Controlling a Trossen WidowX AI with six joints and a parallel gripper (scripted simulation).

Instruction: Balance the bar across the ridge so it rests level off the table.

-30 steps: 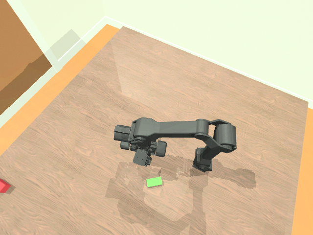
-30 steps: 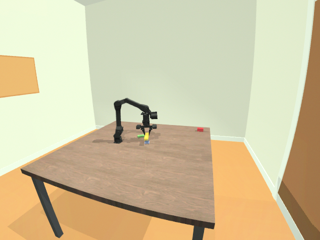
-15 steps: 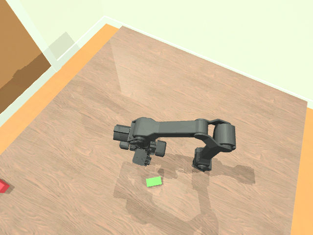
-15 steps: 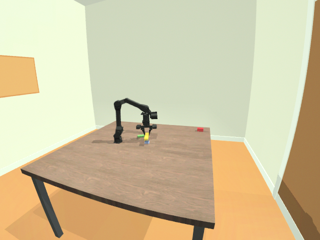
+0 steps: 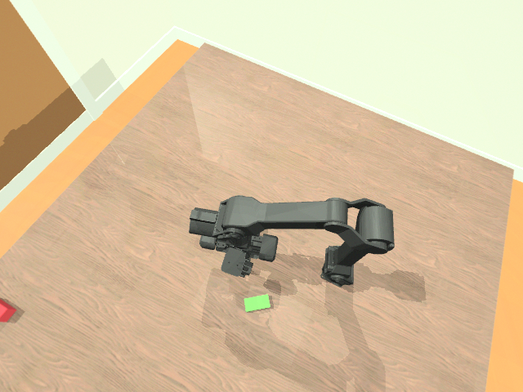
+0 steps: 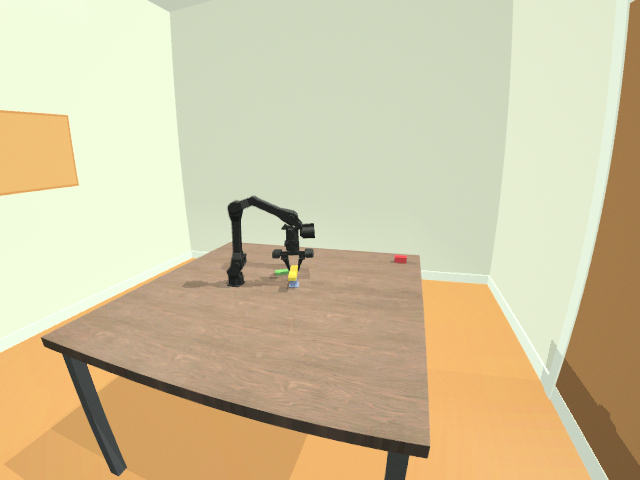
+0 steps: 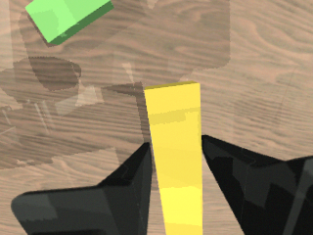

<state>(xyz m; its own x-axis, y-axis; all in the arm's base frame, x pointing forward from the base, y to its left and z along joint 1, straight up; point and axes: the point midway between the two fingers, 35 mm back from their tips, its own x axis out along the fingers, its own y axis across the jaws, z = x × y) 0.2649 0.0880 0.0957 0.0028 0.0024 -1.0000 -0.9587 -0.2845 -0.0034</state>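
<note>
The yellow bar lies 10 mm ahead of my gripper tip and 30 mm to the right of it. The rest, counted from my gripper tip: flat green block 100 mm behind, 90 mm to the left, 50 mm below; red block 480 mm ahead, 410 mm to the left, 40 mm below.
</note>
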